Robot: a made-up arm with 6 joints. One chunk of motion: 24 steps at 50 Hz.
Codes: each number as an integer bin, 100 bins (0 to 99) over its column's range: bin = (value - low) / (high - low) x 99, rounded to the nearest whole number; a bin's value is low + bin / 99 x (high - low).
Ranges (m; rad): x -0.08..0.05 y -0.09..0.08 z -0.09..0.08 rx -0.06..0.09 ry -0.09..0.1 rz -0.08..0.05
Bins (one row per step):
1: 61 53 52 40 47 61
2: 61 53 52 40 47 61
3: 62 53 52 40 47 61
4: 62 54 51 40 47 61
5: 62 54 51 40 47 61
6: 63 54 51 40 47 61
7: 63 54 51 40 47 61
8: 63 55 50 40 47 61
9: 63 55 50 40 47 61
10: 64 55 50 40 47 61
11: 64 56 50 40 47 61
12: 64 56 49 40 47 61
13: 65 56 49 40 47 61
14: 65 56 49 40 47 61
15: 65 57 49 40 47 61
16: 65 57 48 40 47 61
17: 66 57 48 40 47 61
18: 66 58 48 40 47 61
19: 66 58 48 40 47 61
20: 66 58 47 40 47 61
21: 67 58 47 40 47 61
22: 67 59 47 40 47 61
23: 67 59 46 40 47 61
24: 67 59 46 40 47 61
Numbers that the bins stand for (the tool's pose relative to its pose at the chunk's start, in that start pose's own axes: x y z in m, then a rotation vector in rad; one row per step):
1: 0.0001 0.0010 -0.0007 0.0006 0.0002 0.0001
2: 0.0001 0.0010 -0.0007 0.0006 0.0002 0.0001
3: 0.0014 0.0010 -0.0007 0.0006 0.0002 0.0001
4: 0.0014 0.0027 -0.0024 0.0006 0.0002 0.0001
5: 0.0014 0.0027 -0.0024 0.0006 0.0002 0.0001
6: 0.0027 0.0027 -0.0024 0.0006 0.0002 0.0001
7: 0.0027 0.0027 -0.0024 0.0006 0.0002 0.0001
8: 0.0027 0.0044 -0.0041 0.0006 0.0002 0.0001
9: 0.0027 0.0044 -0.0041 0.0006 0.0002 0.0001
10: 0.0040 0.0044 -0.0041 0.0006 0.0002 0.0001
11: 0.0040 0.0062 -0.0041 0.0006 0.0002 0.0001
12: 0.0040 0.0062 -0.0059 0.0006 0.0002 0.0001
13: 0.0054 0.0062 -0.0059 0.0006 0.0002 0.0001
14: 0.0054 0.0062 -0.0059 0.0006 0.0002 0.0001
15: 0.0054 0.0079 -0.0059 0.0006 0.0002 0.0001
16: 0.0054 0.0079 -0.0076 0.0006 0.0002 0.0001
17: 0.0067 0.0079 -0.0076 0.0006 0.0002 0.0001
18: 0.0067 0.0096 -0.0076 0.0006 0.0002 0.0001
19: 0.0067 0.0096 -0.0076 0.0006 0.0002 0.0001
20: 0.0067 0.0096 -0.0093 0.0006 0.0002 0.0001
21: 0.0080 0.0096 -0.0093 0.0006 0.0002 0.0001
22: 0.0080 0.0113 -0.0093 0.0006 0.0002 0.0001
23: 0.0080 0.0113 -0.0110 0.0006 0.0002 0.0001
24: 0.0080 0.0113 -0.0110 0.0006 0.0002 0.0001

